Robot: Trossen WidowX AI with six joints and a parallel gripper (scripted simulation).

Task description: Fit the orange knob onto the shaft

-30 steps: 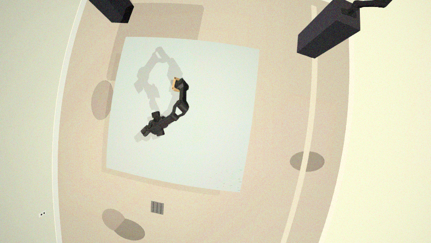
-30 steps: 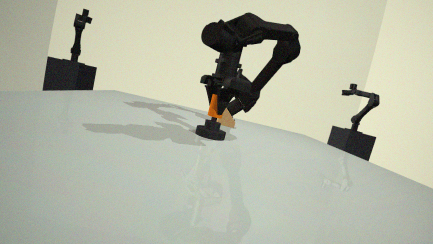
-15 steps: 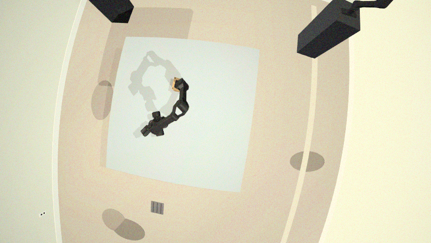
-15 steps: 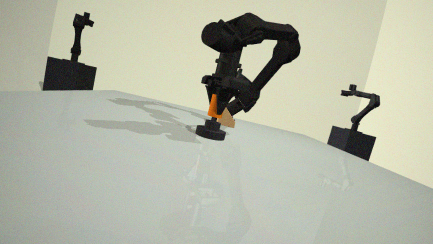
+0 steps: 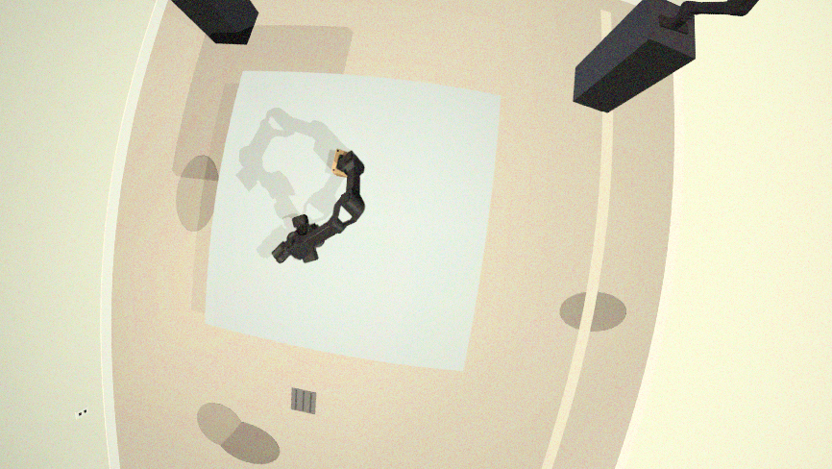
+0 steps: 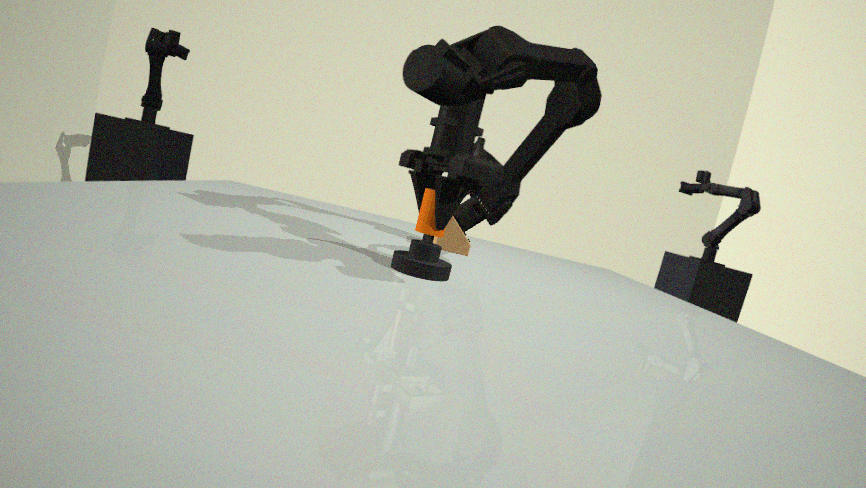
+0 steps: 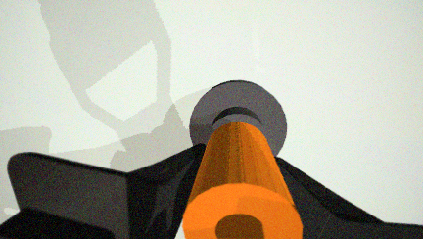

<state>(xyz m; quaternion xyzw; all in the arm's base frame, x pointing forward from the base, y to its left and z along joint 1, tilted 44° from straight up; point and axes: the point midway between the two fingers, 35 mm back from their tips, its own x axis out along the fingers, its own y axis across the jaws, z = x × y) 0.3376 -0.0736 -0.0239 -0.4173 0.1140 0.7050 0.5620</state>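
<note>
My gripper tip is now 4 cm above the dark round pedestal. From my gripper tip the other things lie so: orange knob 2 cm above.
</note>
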